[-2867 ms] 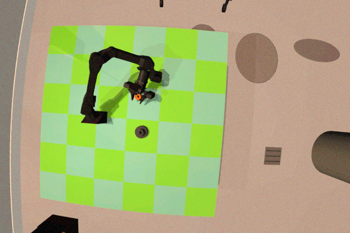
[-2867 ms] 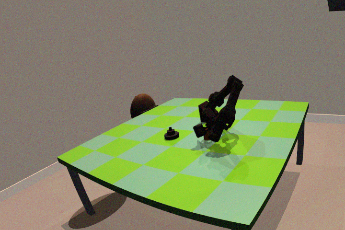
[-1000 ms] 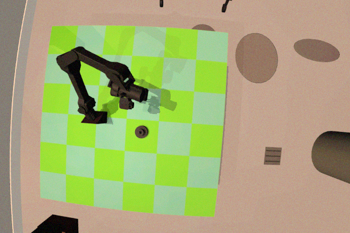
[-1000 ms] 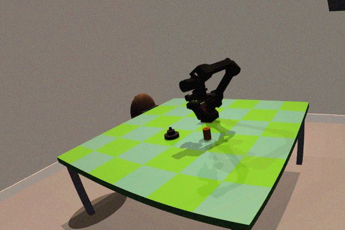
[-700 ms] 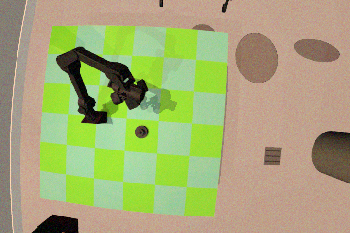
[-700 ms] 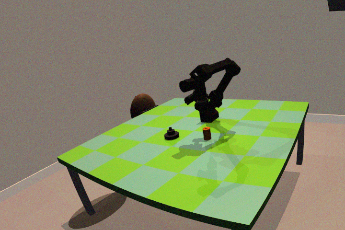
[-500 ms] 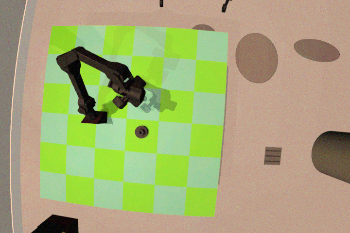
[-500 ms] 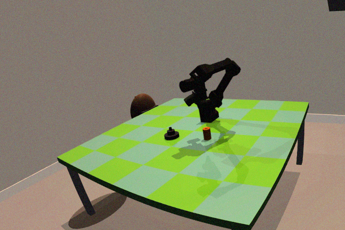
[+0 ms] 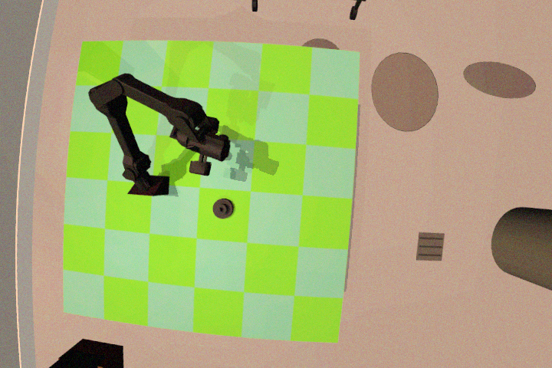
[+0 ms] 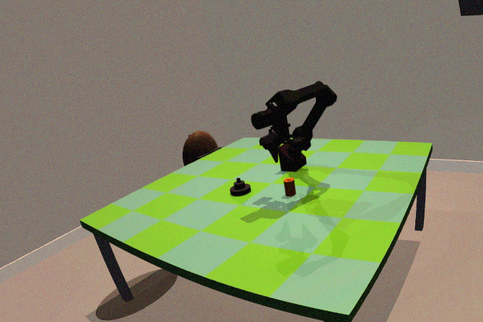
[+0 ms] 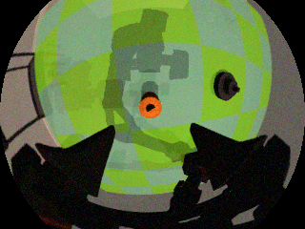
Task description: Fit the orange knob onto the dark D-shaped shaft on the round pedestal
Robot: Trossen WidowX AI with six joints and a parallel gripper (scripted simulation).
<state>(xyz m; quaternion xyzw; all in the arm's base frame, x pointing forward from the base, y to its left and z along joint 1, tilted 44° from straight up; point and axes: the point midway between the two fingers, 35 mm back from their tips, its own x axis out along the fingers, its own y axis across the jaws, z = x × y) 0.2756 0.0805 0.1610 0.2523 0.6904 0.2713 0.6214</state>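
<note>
My gripper tip is now 9 cm above the orange knob. From my gripper tip the other things lie so: dark round pedestal 22 cm to the right, 9 cm below, 5 cm ahead.
</note>
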